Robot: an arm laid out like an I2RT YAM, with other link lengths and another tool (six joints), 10 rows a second.
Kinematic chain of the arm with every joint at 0, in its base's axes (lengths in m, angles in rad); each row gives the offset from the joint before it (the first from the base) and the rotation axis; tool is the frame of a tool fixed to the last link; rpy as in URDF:
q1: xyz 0 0 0.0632 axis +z
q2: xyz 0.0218 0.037 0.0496 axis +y
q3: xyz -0.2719 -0.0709 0 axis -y
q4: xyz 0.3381 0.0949 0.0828 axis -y
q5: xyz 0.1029 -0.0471 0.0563 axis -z
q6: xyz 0.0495 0 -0.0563 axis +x
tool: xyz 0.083 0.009 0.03 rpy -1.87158 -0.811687 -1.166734
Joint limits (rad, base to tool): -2.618..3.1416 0..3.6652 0..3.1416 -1.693..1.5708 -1.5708..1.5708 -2.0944..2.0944
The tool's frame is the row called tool.
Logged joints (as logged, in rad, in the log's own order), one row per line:
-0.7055, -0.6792, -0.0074, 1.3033, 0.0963, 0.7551
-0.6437, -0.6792, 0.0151, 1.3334, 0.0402, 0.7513
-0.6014, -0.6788, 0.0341, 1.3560, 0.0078, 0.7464
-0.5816, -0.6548, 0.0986, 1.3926, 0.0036, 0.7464
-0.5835, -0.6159, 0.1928, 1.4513, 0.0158, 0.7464
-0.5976, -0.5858, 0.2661, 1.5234, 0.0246, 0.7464
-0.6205, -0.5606, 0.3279, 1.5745, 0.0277, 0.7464
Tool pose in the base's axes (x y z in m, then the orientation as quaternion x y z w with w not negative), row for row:
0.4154, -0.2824, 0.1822, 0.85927, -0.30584, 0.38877, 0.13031
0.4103, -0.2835, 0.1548, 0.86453, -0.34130, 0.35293, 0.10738
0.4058, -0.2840, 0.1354, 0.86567, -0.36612, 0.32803, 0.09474
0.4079, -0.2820, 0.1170, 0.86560, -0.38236, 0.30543, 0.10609
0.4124, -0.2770, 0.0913, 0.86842, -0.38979, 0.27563, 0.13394
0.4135, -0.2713, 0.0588, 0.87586, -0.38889, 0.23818, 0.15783
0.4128, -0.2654, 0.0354, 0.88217, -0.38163, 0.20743, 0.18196
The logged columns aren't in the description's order. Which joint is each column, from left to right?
Columns, left to right: q6, q1, q5, q2, q4, q3.
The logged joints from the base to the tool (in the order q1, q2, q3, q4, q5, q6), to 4 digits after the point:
-0.6792, 1.3033, 0.7551, 0.0963, -0.0074, -0.7055
-0.6792, 1.3334, 0.7513, 0.0402, 0.0151, -0.6437
-0.6788, 1.3560, 0.7464, 0.0078, 0.0341, -0.6014
-0.6548, 1.3926, 0.7464, 0.0036, 0.0986, -0.5816
-0.6159, 1.4513, 0.7464, 0.0158, 0.1928, -0.5835
-0.5858, 1.5234, 0.7464, 0.0246, 0.2661, -0.5976
-0.5606, 1.5745, 0.7464, 0.0277, 0.3279, -0.6205

